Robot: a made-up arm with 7 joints.
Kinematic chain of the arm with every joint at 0, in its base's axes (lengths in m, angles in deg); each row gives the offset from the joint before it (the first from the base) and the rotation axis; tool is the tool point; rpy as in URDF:
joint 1: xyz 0 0 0.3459 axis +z
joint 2: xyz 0 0 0 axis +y
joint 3: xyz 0 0 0.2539 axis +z
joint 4: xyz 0.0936 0 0 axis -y
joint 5: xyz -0.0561 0 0.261 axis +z
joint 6: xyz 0 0 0 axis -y
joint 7: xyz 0.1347 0 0 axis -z
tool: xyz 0 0 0 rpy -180 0 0
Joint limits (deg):
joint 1: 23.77..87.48
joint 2: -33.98..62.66
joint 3: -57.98..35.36
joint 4: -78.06..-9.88
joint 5: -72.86..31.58
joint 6: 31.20..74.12
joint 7: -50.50..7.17
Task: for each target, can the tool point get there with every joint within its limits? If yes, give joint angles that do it. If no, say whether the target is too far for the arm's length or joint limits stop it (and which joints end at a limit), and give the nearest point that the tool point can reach.
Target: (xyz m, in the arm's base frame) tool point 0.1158 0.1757 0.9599
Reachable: yes | joints 40.56 -7.84 12.11 -30.32 -2.56 63.19 -4.88
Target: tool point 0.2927 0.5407 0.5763
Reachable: yes | joints 73.48 53.44 -38.76 -19.26 10.98 68.09 -13.20
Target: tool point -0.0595 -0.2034 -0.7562
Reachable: no: too far | nearest point 0.4229 0.1045 0.0917 | short by 1.023 m
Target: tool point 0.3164 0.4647 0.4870
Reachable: yes | joints 75.11 25.76 -24.13 -72.15 0.10 59.42 1.35
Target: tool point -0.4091 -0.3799 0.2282
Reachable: no: joint limits stop it (at a limit: joint 1, joint 2, joint 3, joint 4, joint 5, joint 6) | nearest point -0.2502 -0.2931 0.8157 | short by 0.615 m
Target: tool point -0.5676 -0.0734 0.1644
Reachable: no: joint limits stop it (at a limit: joint 1, joint 2, joint 3, joint 4, joint 5, joint 6) | nearest point -0.2781 0.4059 0.1975 | short by 0.561 m
